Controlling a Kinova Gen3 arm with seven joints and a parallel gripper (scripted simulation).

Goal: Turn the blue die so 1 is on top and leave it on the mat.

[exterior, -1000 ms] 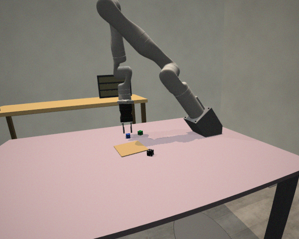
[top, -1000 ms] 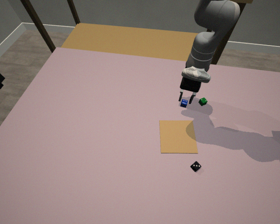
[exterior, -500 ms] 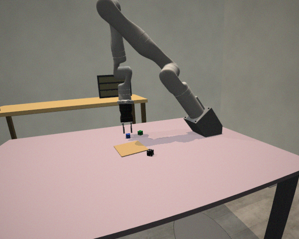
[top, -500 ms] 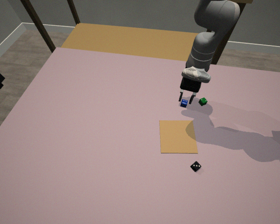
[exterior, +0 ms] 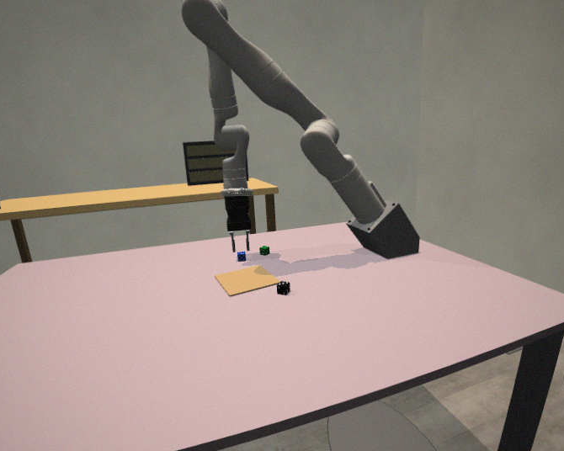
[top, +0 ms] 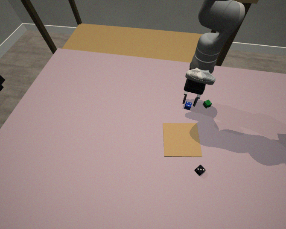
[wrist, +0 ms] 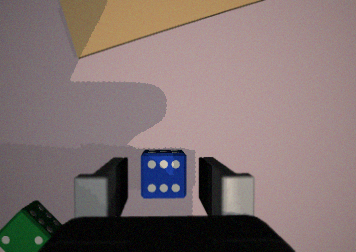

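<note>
Right now my hand is 40 mm above the blue die. From my hand the other things lie so: tan mat 150 mm to the left, 50 mm below, 30 mm ahead; then black die 270 mm to the left, 40 mm below, 30 mm behind; then green die 80 mm behind, 40 mm below, 20 mm to the right.
</note>
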